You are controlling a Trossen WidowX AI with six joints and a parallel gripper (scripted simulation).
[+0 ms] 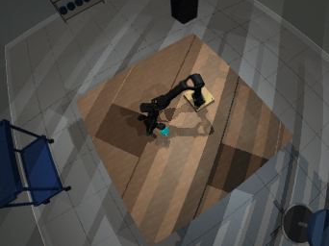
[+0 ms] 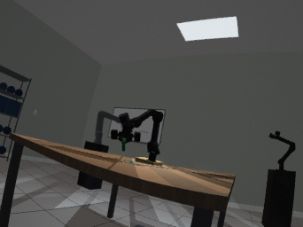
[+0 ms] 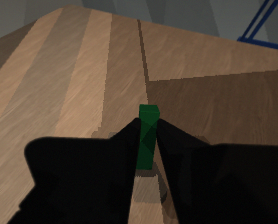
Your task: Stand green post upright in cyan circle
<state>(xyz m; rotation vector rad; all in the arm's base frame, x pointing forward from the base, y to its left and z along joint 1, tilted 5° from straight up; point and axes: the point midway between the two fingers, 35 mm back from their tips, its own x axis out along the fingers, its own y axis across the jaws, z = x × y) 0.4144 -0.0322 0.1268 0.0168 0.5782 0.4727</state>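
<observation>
My gripper tip is now 12 cm above the cyan circle, 11 cm past it and 2 cm to the right of it. Also, from my gripper tip: green post (2 cm below, 1 cm behind).
</observation>
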